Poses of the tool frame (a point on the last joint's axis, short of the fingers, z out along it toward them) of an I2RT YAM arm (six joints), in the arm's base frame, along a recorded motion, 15 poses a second.
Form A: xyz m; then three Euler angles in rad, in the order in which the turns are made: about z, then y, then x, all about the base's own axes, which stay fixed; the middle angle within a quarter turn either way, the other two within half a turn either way.
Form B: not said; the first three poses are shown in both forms.
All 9 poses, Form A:
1: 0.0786 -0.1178 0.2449 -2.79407 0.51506 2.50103
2: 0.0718 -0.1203 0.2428 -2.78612 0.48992 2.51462
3: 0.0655 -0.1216 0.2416 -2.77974 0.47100 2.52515
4: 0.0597 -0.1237 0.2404 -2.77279 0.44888 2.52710
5: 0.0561 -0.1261 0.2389 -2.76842 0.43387 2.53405
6: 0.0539 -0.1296 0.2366 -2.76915 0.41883 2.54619
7: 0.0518 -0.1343 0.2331 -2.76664 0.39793 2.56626
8: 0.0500 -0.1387 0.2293 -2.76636 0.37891 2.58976
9: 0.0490 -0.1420 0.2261 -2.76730 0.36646 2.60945
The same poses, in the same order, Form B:
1: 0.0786 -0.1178 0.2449 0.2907 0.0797 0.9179 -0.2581
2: 0.0718 -0.1203 0.2428 0.2800 0.0896 0.9216 -0.2537
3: 0.0655 -0.1216 0.2416 0.2718 0.0971 0.9242 -0.2502
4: 0.0597 -0.1237 0.2404 0.2626 0.1042 0.9259 -0.2510
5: 0.0561 -0.1261 0.2389 0.2560 0.1096 0.9276 -0.2489
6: 0.0539 -0.1296 0.2366 0.2484 0.1132 0.9302 -0.2452
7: 0.0518 -0.1343 0.2331 0.2380 0.1201 0.9340 -0.2379
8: 0.0500 -0.1387 0.2293 0.2279 0.1258 0.9379 -0.2291
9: 0.0490 -0.1420 0.2261 0.2208 0.1294 0.9410 -0.2213
